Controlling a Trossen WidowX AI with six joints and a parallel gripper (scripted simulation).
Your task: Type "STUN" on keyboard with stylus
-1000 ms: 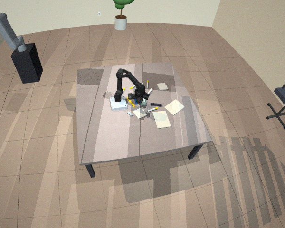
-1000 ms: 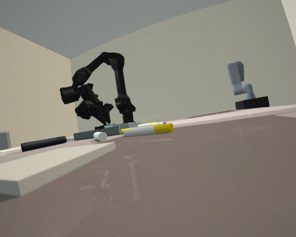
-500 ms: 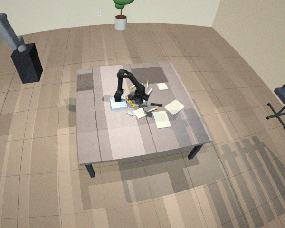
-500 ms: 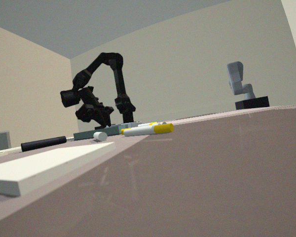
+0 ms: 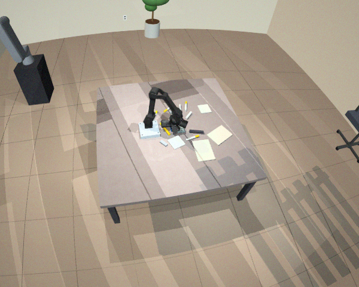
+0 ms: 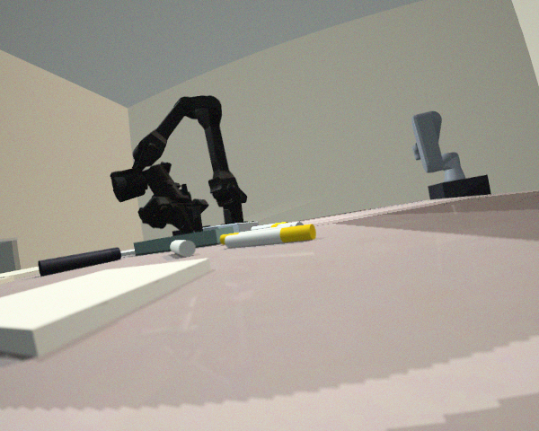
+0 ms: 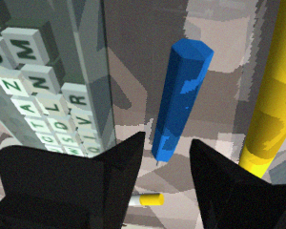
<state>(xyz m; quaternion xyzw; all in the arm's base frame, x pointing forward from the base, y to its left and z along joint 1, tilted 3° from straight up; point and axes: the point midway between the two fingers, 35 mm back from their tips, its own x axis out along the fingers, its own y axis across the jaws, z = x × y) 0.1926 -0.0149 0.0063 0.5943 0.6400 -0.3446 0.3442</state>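
My gripper tip is now 50 mm past the yellow marker, 30 mm to the left of it and 10 mm above it. Round my gripper tip: grey block 50 mm ahead, 160 mm to the left, 10 mm below; then white cylinder 180 mm ahead, 110 mm to the left, 10 mm below; then stylus 20 mm to the left, 10 mm below.
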